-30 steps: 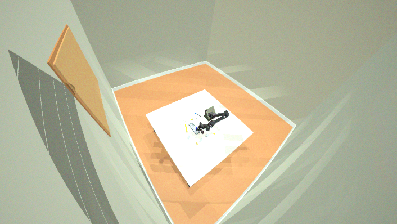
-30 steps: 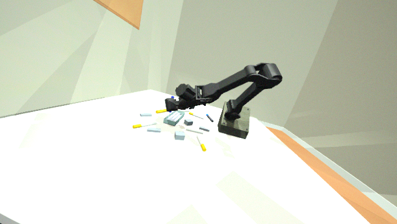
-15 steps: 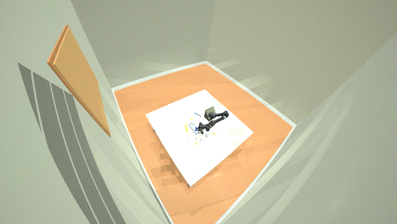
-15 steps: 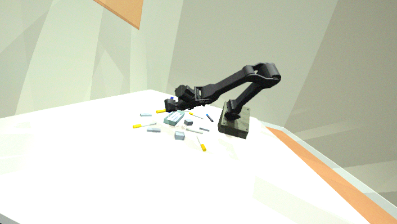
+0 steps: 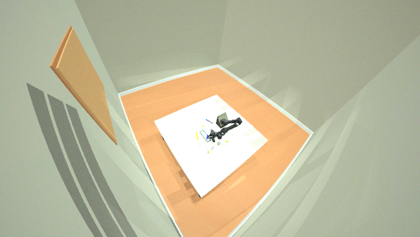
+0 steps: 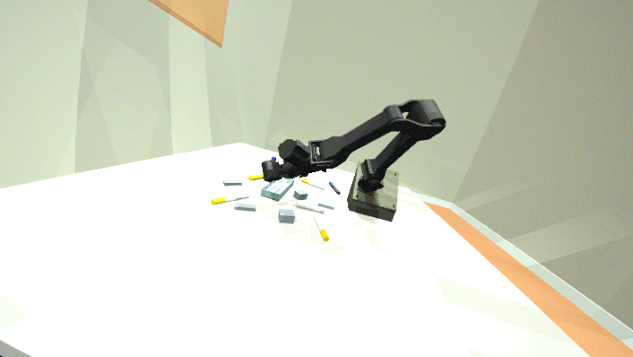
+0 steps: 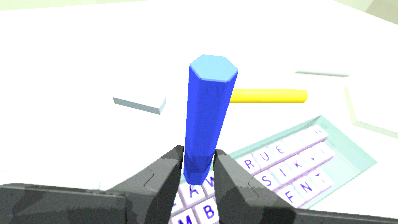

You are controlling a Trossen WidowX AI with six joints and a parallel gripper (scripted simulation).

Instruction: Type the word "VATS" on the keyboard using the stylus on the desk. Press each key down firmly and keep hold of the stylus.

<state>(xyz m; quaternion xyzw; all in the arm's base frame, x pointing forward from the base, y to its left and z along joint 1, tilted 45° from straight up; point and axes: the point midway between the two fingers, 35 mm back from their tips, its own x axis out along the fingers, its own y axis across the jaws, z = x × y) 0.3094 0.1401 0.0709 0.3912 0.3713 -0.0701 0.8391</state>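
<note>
Right now the keyboard is 1 cm behind my gripper tip, 7 cm to the right of it and 6 cm below it. The rest, counted from my gripper tip: blue stylus: 2 cm below; then yellow bar: 9 cm ahead, 13 cm to the right, 7 cm below; then dark pen: 20 cm behind, 31 cm to the right, 7 cm below.
</note>
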